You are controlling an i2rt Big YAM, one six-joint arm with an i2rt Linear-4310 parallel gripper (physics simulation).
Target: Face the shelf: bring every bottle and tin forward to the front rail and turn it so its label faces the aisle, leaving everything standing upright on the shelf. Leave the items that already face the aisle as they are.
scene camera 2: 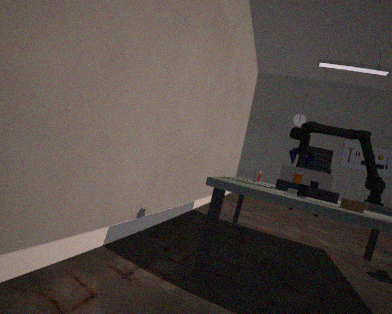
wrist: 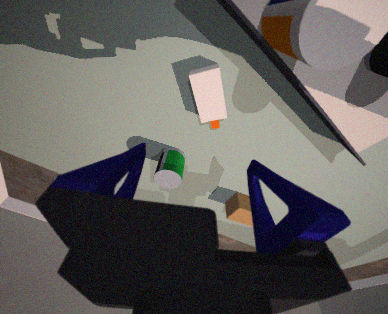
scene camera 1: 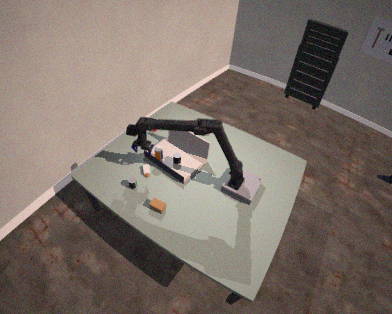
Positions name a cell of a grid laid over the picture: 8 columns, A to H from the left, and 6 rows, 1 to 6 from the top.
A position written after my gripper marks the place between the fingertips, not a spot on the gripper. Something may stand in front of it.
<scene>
My gripper (wrist: E4) is open, with nothing in its grasp. Also in view: a bottle with blue label (wrist: G1). The table carries a white bottle with orange cap (wrist: E2).
</scene>
